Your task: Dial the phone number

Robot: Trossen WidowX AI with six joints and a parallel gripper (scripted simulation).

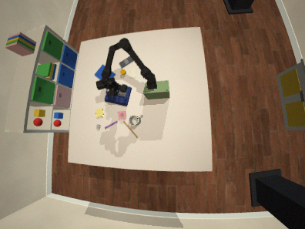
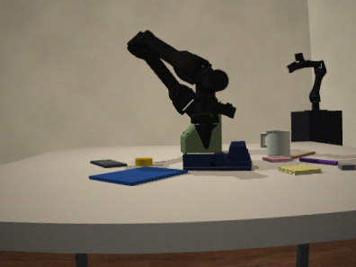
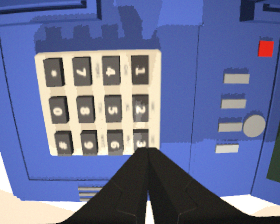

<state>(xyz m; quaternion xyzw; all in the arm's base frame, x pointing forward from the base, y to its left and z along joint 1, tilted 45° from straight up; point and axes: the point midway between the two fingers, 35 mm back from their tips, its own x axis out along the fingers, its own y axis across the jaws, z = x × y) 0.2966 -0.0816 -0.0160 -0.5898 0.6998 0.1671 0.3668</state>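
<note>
Right now the 8 key is 5 cm below my hand, 3 cm to the left of it and 2 cm behind it. Also, from my hand: yellow tape 18 cm to the right, 7 cm below, 2 cm behind; dark blue desk phone 6 cm below, 3 cm to the left, 3 cm ahead; handset 8 cm to the left, 4 cm ahead, 3 cm below.
</note>
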